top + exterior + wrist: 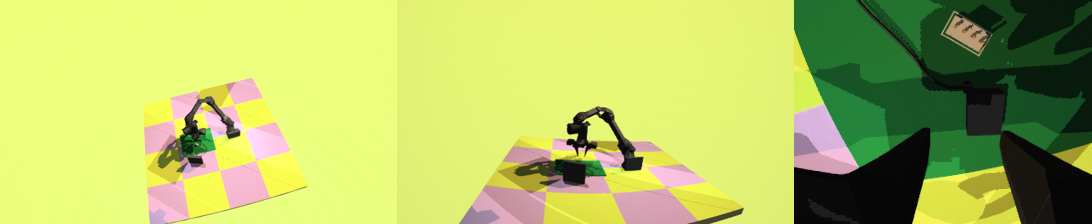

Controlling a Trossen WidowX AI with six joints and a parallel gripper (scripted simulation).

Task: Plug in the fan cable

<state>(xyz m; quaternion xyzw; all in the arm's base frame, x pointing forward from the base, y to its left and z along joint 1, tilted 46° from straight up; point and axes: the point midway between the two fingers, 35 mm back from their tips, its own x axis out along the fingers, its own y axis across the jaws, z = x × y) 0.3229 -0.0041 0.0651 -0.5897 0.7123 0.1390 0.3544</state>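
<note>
Now: gripper tip 6 cm above the dark fan plug, 2 cm to the left of it and 2 cm short of it. The rest, counted from my gripper tip: black fan (21 cm to the left, 7 cm ahead, 1 cm below); pale four-pin header (7 cm below, 5 cm to the left, 2 cm ahead); green board (8 cm below, 3 cm to the left, 1 cm ahead).
</note>
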